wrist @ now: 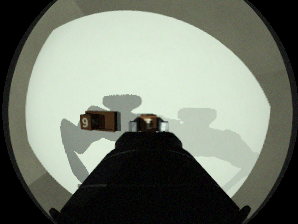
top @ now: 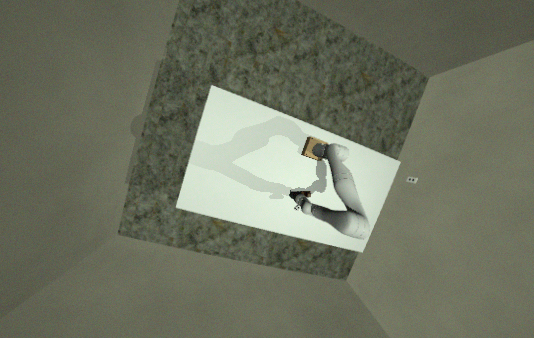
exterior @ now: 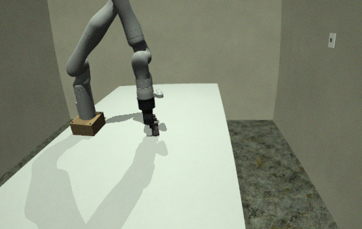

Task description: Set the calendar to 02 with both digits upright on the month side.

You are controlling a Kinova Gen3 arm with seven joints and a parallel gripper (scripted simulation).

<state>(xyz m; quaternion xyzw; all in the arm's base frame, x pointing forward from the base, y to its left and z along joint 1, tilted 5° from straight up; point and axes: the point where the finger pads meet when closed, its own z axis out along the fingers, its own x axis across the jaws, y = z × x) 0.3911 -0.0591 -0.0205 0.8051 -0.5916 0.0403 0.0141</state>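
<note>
Right now the brown calendar cube is 10 mm below my hand. Round my hand: brown tray: 30 mm behind, 110 mm to the left, 20 mm below.
</note>
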